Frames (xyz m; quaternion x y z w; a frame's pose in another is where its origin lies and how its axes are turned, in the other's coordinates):
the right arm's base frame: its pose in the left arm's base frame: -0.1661 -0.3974 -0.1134 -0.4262 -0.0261 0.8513 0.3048
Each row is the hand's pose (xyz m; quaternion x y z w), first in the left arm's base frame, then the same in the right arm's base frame.
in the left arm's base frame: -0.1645 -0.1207 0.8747 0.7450 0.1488 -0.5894 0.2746
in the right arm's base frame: -0.5523 -0.5263 0.6862 -0.4554 0.3305 0.3695 0.7395
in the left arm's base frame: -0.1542 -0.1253 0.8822 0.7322 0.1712 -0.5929 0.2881
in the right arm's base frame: -0.5648 -0.5300 0.6823 -0.4763 0.3109 0.3721 0.7335
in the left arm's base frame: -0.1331 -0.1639 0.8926 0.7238 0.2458 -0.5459 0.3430
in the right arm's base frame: -0.6025 -0.5123 0.6650 -0.5618 0.2997 0.3725 0.6751
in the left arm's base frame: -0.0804 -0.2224 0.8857 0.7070 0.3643 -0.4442 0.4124
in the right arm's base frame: -0.6531 -0.4888 0.6089 -0.6898 0.2908 0.3497 0.5633
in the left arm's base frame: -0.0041 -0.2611 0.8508 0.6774 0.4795 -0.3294 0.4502
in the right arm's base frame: -0.6836 -0.4846 0.5218 -0.7980 0.2784 0.2970 0.4444
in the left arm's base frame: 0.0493 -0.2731 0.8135 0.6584 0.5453 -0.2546 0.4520
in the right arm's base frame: -0.6877 -0.4901 0.4559 -0.8509 0.2740 0.2472 0.3738
